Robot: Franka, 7 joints.
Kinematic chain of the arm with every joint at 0, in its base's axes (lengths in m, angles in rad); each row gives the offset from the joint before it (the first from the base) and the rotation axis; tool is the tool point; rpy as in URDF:
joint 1: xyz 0 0 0.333 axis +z
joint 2: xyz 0 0 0 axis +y
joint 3: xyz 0 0 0.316 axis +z
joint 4: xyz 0.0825 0 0 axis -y
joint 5: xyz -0.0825 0 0.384 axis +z
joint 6: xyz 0 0 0 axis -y
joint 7: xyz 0.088 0 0 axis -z
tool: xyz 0 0 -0.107 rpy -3.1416 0 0
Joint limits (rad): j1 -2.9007..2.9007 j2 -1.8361..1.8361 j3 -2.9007..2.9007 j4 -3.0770..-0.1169 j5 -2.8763..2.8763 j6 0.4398..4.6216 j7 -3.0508..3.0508
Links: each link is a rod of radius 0.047 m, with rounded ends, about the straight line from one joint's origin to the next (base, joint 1, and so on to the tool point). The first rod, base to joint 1, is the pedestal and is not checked.
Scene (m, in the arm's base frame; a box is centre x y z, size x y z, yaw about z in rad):
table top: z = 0
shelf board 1: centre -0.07 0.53 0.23 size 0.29 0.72 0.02 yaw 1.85
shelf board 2: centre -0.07 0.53 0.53 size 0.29 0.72 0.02 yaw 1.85
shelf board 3: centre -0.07 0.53 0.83 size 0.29 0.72 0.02 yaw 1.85
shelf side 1: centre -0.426 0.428 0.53 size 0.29 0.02 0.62 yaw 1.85
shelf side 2: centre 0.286 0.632 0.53 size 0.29 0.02 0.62 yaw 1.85
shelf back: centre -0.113 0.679 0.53 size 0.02 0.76 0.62 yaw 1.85
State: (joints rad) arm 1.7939 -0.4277 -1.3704 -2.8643 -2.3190 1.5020 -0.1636
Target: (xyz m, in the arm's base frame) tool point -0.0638 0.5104 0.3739
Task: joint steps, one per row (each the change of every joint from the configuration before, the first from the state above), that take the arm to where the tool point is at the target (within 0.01 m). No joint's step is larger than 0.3 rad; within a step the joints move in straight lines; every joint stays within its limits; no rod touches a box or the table.
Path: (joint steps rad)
1: 0.2307 0.1439 0.2312 0.1346 -0.0591 0.0567 0.0000
2: 0.2307 0.1439 0.2312 0.1347 -0.0592 0.0566 0.0000
3: 0.2308 0.1439 0.2312 0.1346 -0.0591 0.0567 0.0000

